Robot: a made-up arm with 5 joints.
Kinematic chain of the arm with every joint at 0, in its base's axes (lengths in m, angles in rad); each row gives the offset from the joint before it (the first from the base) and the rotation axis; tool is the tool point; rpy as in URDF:
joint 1: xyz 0.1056 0 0.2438 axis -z
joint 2: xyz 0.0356 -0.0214 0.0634 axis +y
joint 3: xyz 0.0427 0 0.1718 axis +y
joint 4: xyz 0.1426 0 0.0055 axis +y
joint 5: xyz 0.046 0.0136 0 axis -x
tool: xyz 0 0 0 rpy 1.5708 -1.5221 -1.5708
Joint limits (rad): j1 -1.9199..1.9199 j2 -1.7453..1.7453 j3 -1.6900..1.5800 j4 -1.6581..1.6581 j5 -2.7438..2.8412
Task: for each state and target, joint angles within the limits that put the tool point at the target. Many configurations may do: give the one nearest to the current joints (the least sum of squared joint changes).
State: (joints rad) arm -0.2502 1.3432 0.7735 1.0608 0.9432
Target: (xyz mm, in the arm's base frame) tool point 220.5 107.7 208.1
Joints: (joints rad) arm -0.8026 0.9729 0.6500 1.1210 0.9432
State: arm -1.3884 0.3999 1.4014 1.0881 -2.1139
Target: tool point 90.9 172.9 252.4
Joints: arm -1.7006 0.5843 0.7731 0.8735 -2.1139
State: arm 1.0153 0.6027 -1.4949 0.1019 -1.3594
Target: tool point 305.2 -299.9 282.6
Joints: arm 0.9619 0.9461 -0.5188 0.4842 -1.3594
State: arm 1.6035 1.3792 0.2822 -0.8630 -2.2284
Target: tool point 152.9 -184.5 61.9
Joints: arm 1.2789 1.7154 0.1263 -0.8127 -2.2284
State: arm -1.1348 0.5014 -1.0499 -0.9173 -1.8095
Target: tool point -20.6 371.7 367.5
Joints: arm -1.9180 1.1000 -1.0682 -0.4685 -1.8095
